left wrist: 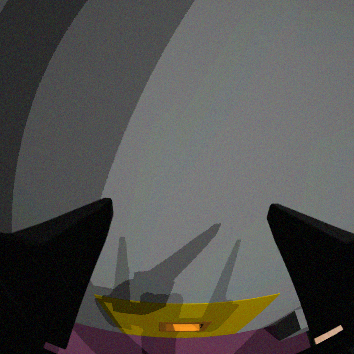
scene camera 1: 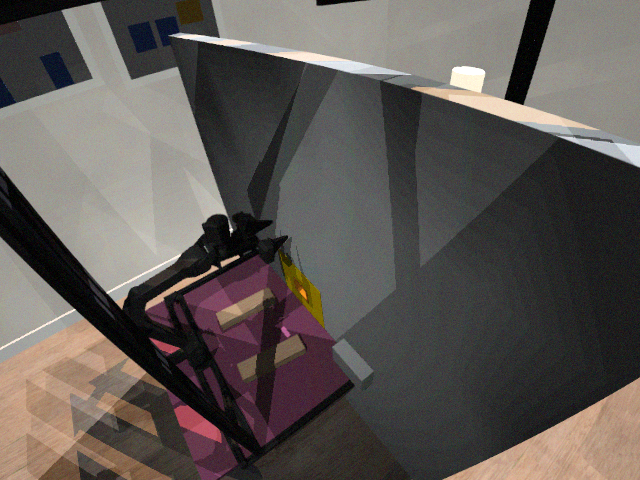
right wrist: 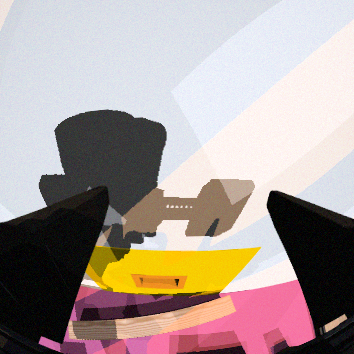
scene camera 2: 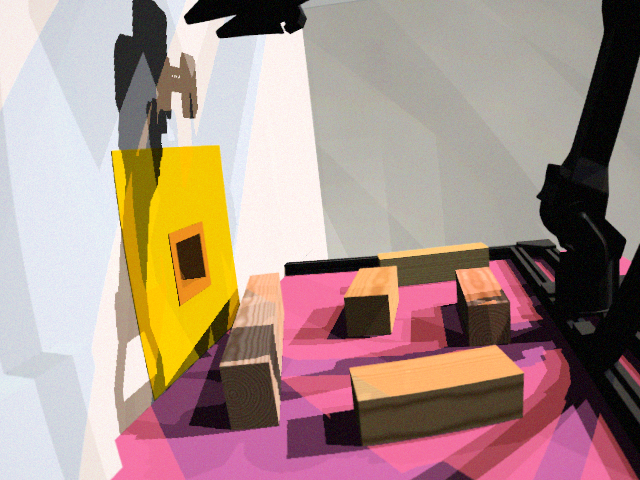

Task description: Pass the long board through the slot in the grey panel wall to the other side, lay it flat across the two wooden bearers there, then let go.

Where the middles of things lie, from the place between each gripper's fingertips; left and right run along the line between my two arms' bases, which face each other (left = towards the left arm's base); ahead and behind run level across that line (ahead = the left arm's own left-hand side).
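The grey block (scene camera 2: 60, 415) is 320 mm below my right hand, 340 mm behind it and 70 mm to the left of it. The slot (scene camera 2: 188, 249) is 20 mm behind my right hand, 60 mm to the left of it and 260 mm below it.
From my left hand, the grey block is 340 mm behind, 370 mm below and 40 mm to the right. My left hand is 310 mm above the slot, 50 mm to the left of it and 20 mm past it.
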